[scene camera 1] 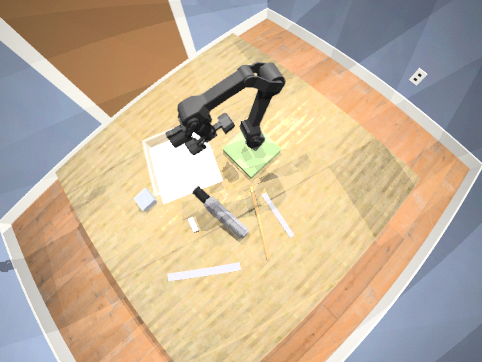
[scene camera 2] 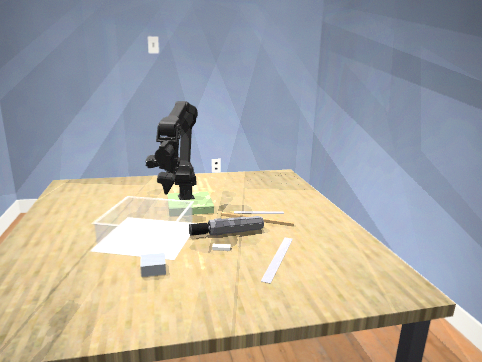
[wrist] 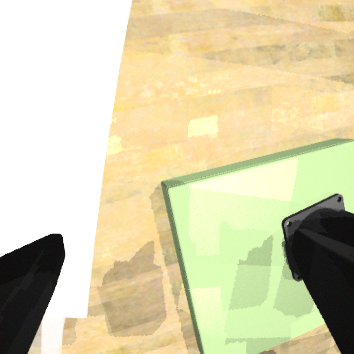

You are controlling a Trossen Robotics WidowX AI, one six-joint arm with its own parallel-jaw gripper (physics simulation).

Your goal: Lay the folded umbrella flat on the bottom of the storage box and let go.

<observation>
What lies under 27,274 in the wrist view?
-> My gripper.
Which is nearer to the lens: the white storage box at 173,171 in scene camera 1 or the folded umbrella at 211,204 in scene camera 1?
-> The folded umbrella.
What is my gripper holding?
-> Nothing.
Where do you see a white storage box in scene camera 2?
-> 142,225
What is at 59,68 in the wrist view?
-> A white storage box.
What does the folded umbrella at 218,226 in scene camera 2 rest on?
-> The table.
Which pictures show the folded umbrella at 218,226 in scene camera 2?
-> Scene camera 1 and scene camera 2 only.
</observation>
